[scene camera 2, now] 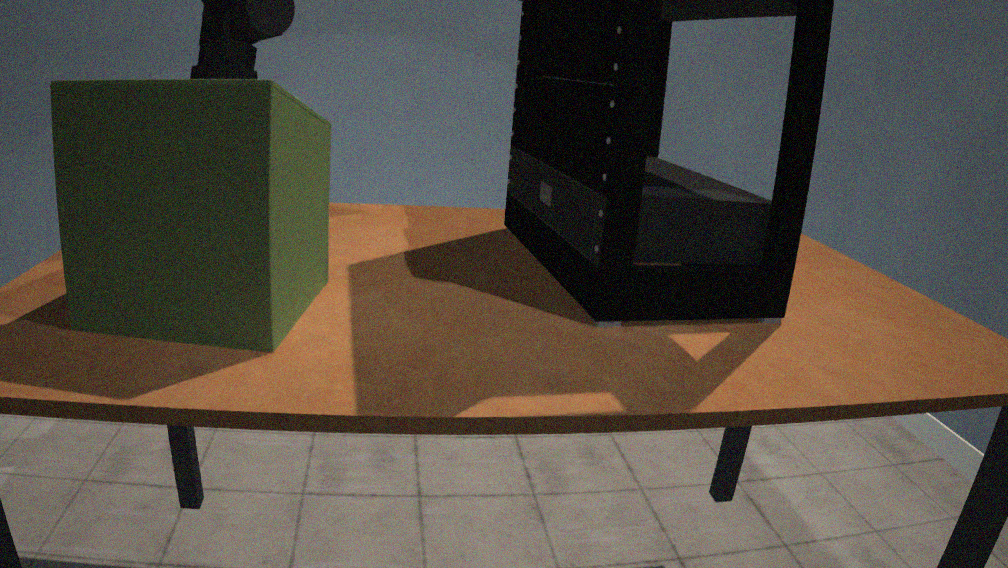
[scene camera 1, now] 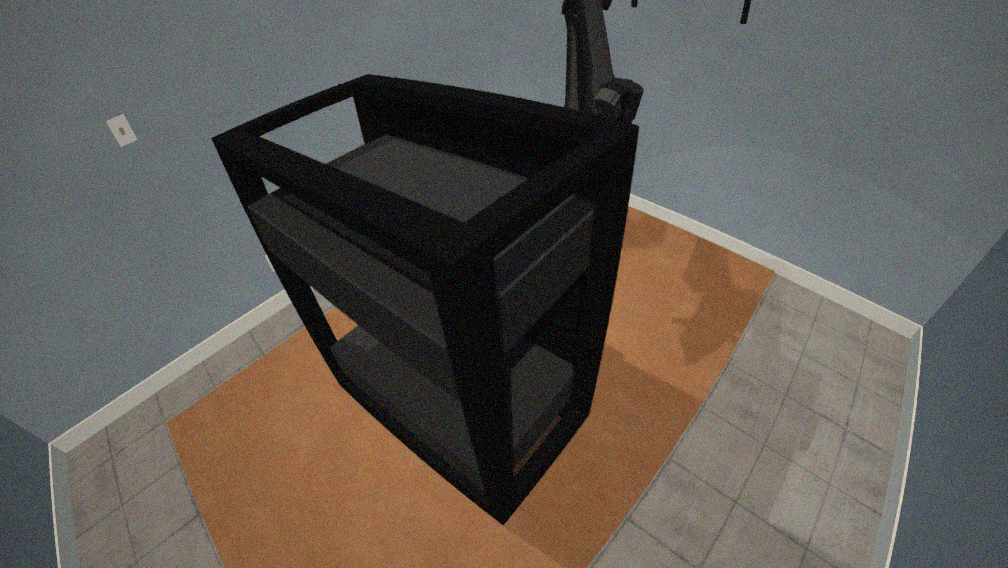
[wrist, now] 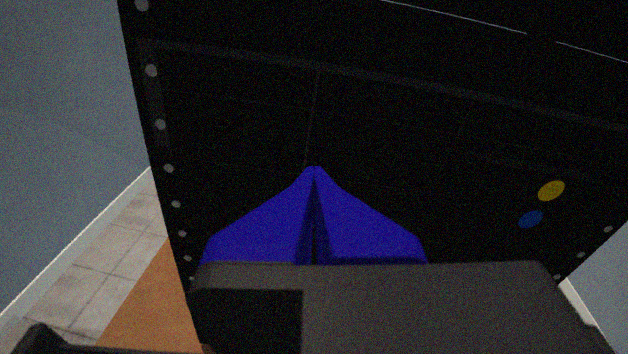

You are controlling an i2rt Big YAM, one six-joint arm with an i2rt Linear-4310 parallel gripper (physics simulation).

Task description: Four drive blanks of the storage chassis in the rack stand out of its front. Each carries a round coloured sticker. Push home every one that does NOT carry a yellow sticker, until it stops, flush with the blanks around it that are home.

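Pixels of known places: gripper, between the fingertips: [wrist: 313, 177]; arm's base, origin of its link: [scene camera 2: 220, 108].
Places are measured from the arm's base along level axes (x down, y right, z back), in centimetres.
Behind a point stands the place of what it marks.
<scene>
My gripper [wrist: 313, 177] {z -38.7, x -24.7, y -20.5 cm} has its two blue fingers shut, with nothing between them. In the wrist view its tips lie over the dark front of the rack [scene camera 1: 479, 395] {z -78.1, x -22.5, y -32.2 cm} [scene camera 2: 800, 141] {z -72.1, x -1.4, y 17.9 cm} [wrist: 145, 95] {z -49.3, x -23.3, y -33.4 cm}; whether they touch it I cannot tell. To the right of the fingers, a yellow sticker [wrist: 551, 190] {z -41.8, x -23.3, y -2.9 cm} and a blue sticker [wrist: 530, 219] {z -41.8, x -20.4, y -2.8 cm} show close together on the dark front. The edges of their blanks are too dark to make out, so how far they stand out is unclear. A red sticker does not show. The gripper is not visible in either scene view.
The arm [scene camera 1: 588, 56] {z -6.9, x -35.2, y -8.8 cm} comes down behind the rack's far corner in scene camera 1. A green block [scene camera 2: 165, 211] {z 4.4, x 9.4, y 16.0 cm} under the arm's base stands left of the rack on the wooden table [scene camera 1: 317, 458] {z -90.6, x 24.1, y 8.0 cm} [scene camera 2: 881, 303] {z -102.0, x 24.1, y 12.9 cm}. Dark units [scene camera 1: 352, 275] {z -76.2, x -27.7, y -14.0 cm} sit inside the rack frame.
</scene>
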